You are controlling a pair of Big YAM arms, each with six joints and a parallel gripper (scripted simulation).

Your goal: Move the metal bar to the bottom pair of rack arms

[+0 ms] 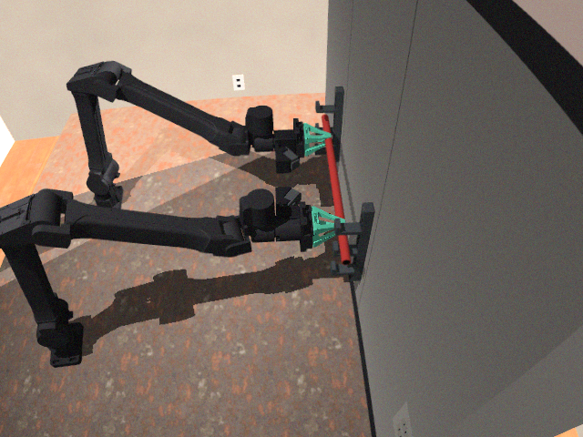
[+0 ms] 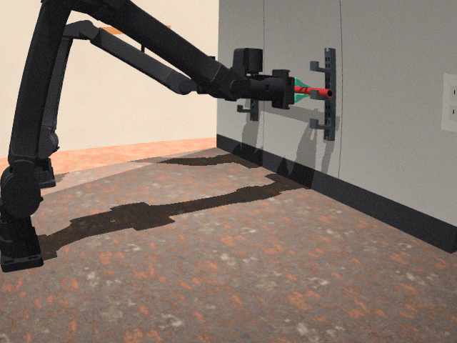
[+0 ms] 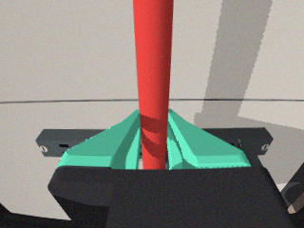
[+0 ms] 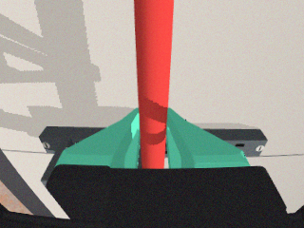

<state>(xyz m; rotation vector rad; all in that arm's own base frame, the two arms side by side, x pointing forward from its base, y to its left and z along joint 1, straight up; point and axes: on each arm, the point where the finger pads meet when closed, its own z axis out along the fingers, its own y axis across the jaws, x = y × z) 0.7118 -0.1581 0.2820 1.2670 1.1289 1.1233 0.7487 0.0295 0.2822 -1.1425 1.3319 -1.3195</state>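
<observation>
The red metal bar lies 150 mm to the left of my right hand. Also, from my right hand: grey wall: 190 mm ahead, 170 mm above, 110 mm to the left; dark baseboard: 250 mm below, 110 mm to the left, 40 mm ahead.
My left hand is 150 mm to the left of the red metal bar. The rest, counted from my left hand: grey wall: 200 mm ahead, 190 mm to the right, 170 mm above; then dark baseboard: 250 mm below, 190 mm to the right, 50 mm ahead.
</observation>
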